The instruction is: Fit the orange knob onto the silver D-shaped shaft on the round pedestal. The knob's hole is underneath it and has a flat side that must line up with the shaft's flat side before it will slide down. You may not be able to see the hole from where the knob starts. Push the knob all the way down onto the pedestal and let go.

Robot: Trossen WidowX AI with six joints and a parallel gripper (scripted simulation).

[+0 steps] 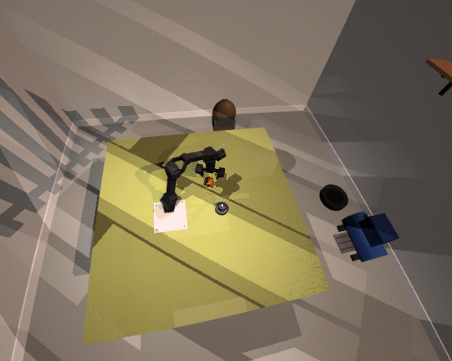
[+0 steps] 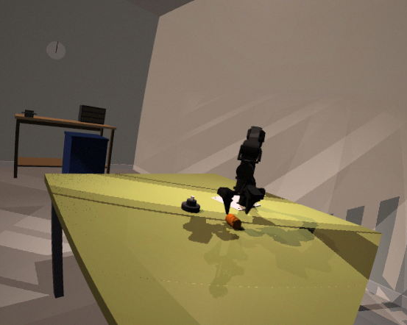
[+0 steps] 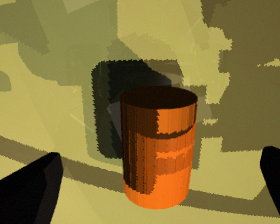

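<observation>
Right now the orange knob is 40 mm below my gripper tip. Round my gripper tip: round black pedestal: 50 mm ahead, 220 mm to the right, 30 mm below.
</observation>
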